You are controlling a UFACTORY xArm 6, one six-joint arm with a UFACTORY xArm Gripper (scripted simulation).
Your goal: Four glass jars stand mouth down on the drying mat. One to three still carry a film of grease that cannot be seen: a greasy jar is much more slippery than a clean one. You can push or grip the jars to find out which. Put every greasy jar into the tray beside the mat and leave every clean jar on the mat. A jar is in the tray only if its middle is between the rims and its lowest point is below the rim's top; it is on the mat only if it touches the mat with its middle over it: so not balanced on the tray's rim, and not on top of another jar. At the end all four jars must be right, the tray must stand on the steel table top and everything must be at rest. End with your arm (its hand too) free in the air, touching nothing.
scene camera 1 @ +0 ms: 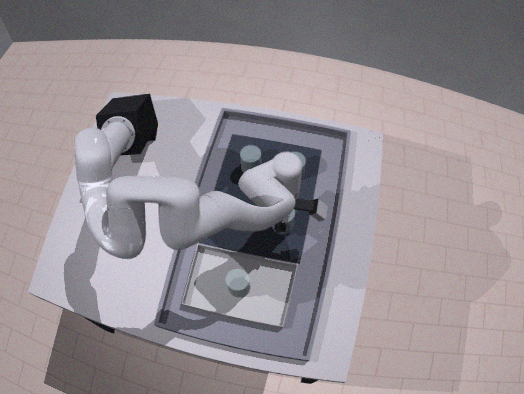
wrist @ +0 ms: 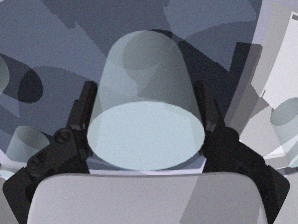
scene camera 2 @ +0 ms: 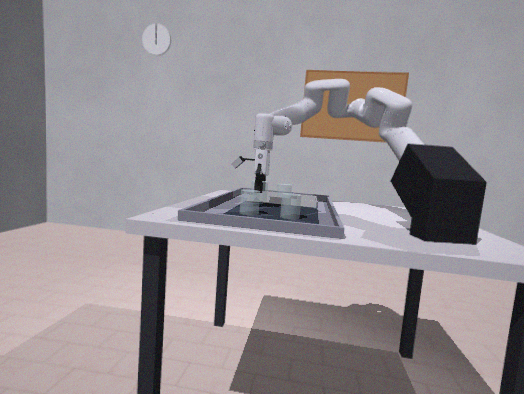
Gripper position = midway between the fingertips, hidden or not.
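There is a glass jar [wrist: 145, 116] that I can see, and with it I see my own gripper [wrist: 145, 95].
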